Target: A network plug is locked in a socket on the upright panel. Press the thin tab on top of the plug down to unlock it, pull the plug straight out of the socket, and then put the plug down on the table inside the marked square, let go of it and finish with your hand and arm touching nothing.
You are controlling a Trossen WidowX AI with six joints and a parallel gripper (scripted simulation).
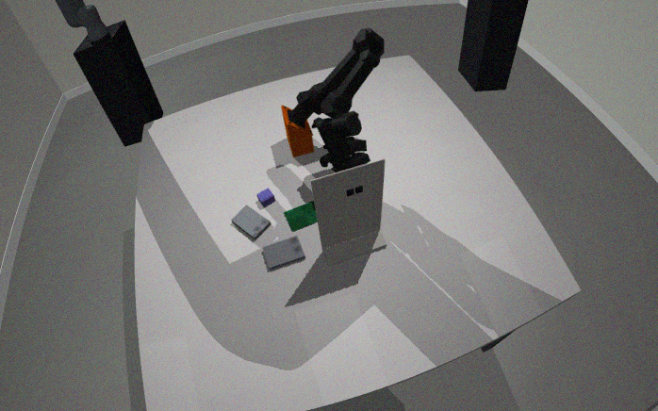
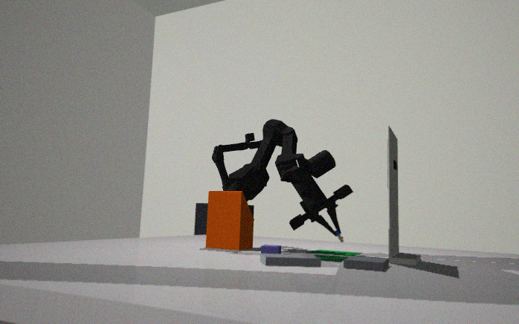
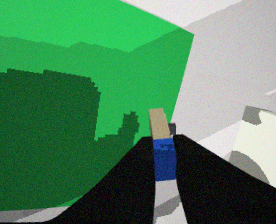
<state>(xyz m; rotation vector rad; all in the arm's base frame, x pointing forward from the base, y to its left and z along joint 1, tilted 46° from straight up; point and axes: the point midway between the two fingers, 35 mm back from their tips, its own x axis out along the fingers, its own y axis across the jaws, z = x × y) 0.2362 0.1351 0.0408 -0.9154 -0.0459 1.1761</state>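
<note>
The green marked square lies 1 cm behind my gripper tip and 5 cm below it. Round my gripper tip: network plug right at my gripper tip; upright panel 16 cm ahead, 4 cm to the right, 9 cm above.
</note>
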